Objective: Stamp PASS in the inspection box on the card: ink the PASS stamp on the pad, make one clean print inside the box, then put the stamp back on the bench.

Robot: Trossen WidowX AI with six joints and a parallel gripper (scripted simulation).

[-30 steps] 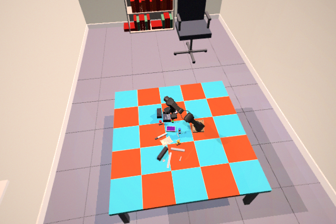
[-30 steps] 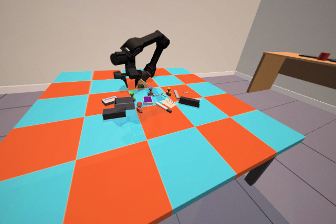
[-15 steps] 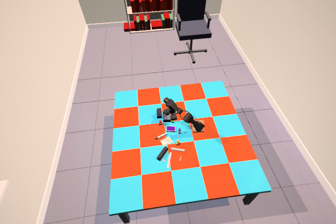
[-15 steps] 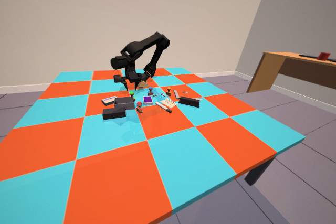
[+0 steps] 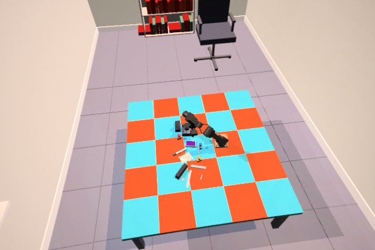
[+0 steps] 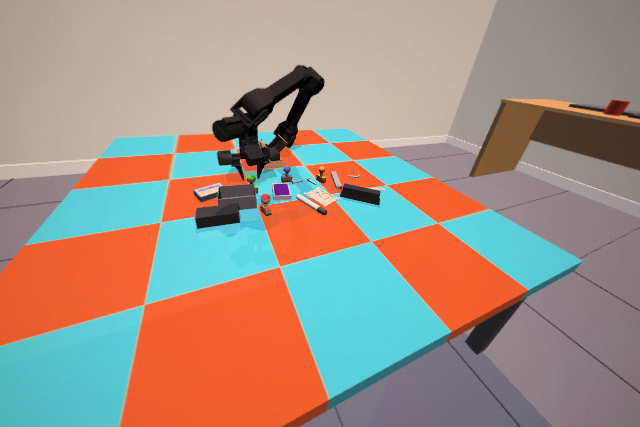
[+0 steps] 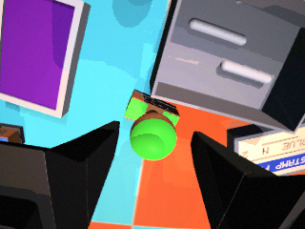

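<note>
Now: the green stamp 3 cm below my gripper tip. From my gripper tip the other things lie so: purple ink pad: 10 cm to the left, 5 cm below, 3 cm ahead; grey box: 6 cm ahead, 5 cm to the right, 4 cm below; red-knob stamp: 13 cm ahead, 3 cm to the left, 3 cm below.
</note>
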